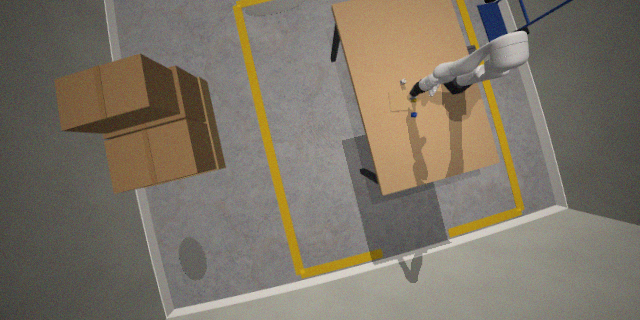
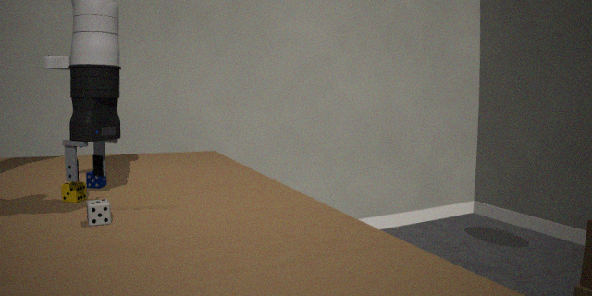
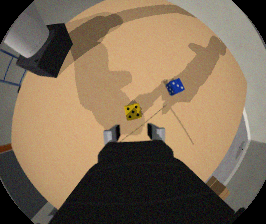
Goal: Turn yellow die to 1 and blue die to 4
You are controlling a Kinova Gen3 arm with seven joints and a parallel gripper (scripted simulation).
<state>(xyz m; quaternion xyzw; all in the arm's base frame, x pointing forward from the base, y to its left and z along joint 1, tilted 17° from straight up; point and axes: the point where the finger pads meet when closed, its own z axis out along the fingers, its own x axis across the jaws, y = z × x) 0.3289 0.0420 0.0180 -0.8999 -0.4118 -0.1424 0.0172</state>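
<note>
Right now my hand is 2 cm past the yellow die, 2 cm to the right of it and 4 cm above it. Round my hand: white die 3 cm ahead, 12 cm to the right, 4 cm below; tan mat 8 cm ahead, 2 cm to the left, 6 cm below; blue die 13 cm to the left, 4 cm below.
</note>
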